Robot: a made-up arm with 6 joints. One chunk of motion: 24 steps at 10 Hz.
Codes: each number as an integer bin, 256 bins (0 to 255) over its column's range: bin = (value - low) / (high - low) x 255, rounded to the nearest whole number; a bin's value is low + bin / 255 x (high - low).
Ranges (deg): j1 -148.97..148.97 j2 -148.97..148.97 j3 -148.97..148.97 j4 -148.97..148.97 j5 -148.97..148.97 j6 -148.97..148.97
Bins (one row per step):
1: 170 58 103 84 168 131
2: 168 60 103 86 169 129
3: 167 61 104 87 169 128
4: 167 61 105 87 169 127
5: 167 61 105 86 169 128
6: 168 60 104 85 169 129
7: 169 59 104 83 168 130
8: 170 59 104 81 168 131
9: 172 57 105 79 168 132
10: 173 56 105 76 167 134
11: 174 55 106 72 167 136
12: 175 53 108 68 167 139
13: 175 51 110 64 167 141
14: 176 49 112 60 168 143
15: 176 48 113 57 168 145
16: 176 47 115 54 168 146
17: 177 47 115 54 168 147
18: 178 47 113 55 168 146
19: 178 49 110 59 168 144
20: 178 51 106 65 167 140
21: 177 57 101 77 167 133
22: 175 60 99 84 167 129
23: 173 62 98 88 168 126
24: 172 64 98 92 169 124
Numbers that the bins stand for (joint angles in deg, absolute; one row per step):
1: 49.66 -81.20 -28.63 -50.83 47.32 4.09
2: 47.32 -78.87 -28.63 -48.49 48.49 1.75
3: 46.15 -77.70 -27.46 -47.32 48.49 0.58
4: 46.15 -77.70 -26.29 -47.32 48.49 -0.58
5: 46.15 -77.70 -26.29 -48.49 48.49 0.58
6: 47.32 -78.87 -27.46 -49.66 48.49 1.75
7: 48.49 -80.03 -27.46 -51.99 47.32 2.92
8: 49.66 -80.03 -27.46 -54.33 47.32 4.09
9: 51.99 -82.37 -26.29 -56.67 47.32 5.26
10: 53.16 -83.54 -26.29 -60.17 46.15 7.59
11: 54.33 -84.71 -25.12 -64.85 46.15 9.93
12: 55.50 -87.05 -22.78 -69.52 46.15 13.44
13: 55.50 -89.38 -20.45 -74.19 46.15 15.77
14: 56.67 -91.72 -18.11 -78.87 47.32 18.11
15: 56.67 -92.89 -16.94 -82.37 47.32 20.45
16: 56.67 -94.06 -14.60 -85.88 47.32 21.62
17: 57.84 -94.06 -14.60 -85.88 47.32 22.78
18: 59.00 -94.06 -16.94 -84.71 47.32 21.62
19: 59.00 -91.72 -20.45 -80.03 47.32 19.28
20: 59.00 -89.38 -25.12 -73.02 46.15 14.60
21: 57.84 -82.37 -30.96 -59.00 46.15 6.43
22: 55.50 -78.87 -33.30 -50.83 46.15 1.75
23: 53.16 -76.53 -34.47 -46.15 47.32 -1.75
24: 51.99 -74.19 -34.47 -41.48 48.49 -4.09

